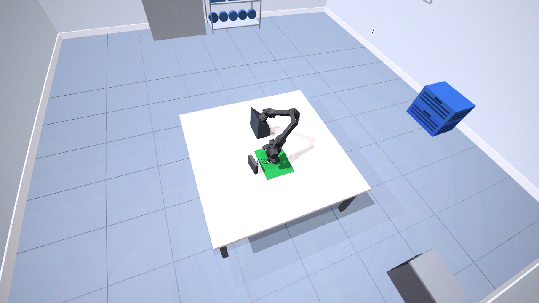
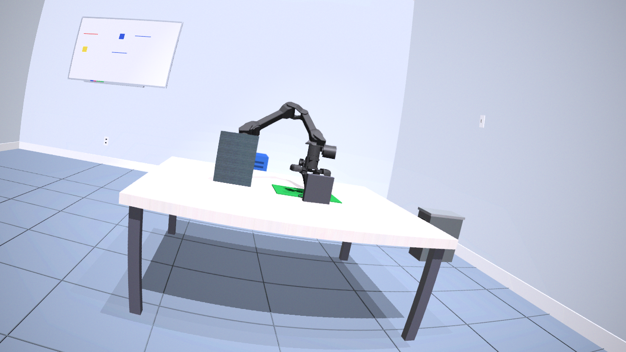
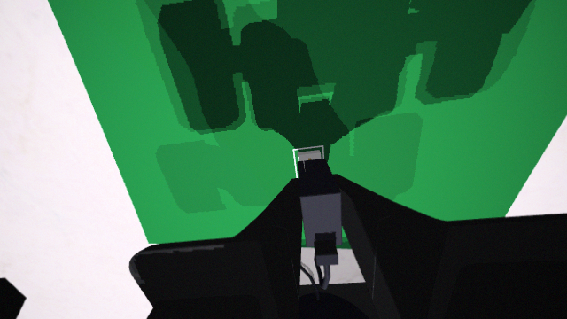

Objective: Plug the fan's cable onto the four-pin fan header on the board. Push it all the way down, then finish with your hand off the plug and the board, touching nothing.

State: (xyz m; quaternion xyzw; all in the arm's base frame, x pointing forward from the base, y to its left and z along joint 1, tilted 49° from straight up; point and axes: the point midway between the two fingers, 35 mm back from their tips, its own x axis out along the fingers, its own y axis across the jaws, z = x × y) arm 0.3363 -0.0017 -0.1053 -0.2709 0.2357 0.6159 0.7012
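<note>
Right now the dark fan plug is 1 cm to the right of my gripper tip and 1 cm above it. From my gripper tip the other things lie so: dark fan: 15 cm to the right, 3 cm above, 1 cm behind; green circuit board: 5 cm below, 4 cm to the left, 1 cm ahead.
</note>
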